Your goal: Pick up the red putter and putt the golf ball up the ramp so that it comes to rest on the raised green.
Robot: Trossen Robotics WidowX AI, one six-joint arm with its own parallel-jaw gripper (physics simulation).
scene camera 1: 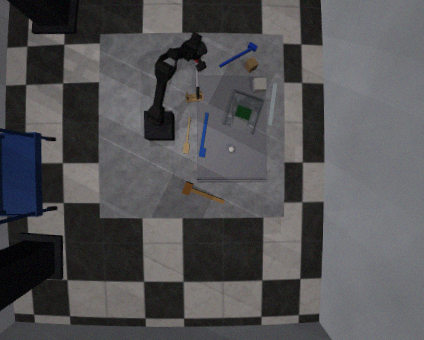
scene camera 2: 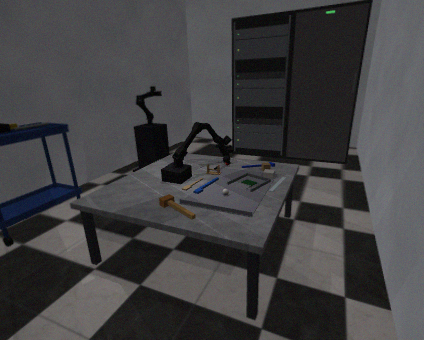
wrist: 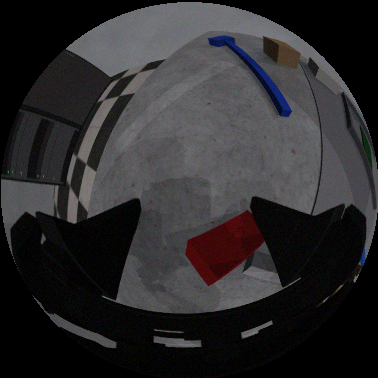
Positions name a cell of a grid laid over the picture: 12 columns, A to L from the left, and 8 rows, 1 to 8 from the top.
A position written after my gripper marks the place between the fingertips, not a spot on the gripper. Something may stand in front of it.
Note:
My gripper (wrist: G5) is open and touches a red putter (wrist: G6). On the table rest a blue putter (wrist: I2) and a wooden cube (wrist: I2). Further things: a grey putting mat (scene camera 2: G5).
The grey putting mat also shows in the wrist view (wrist: K4).

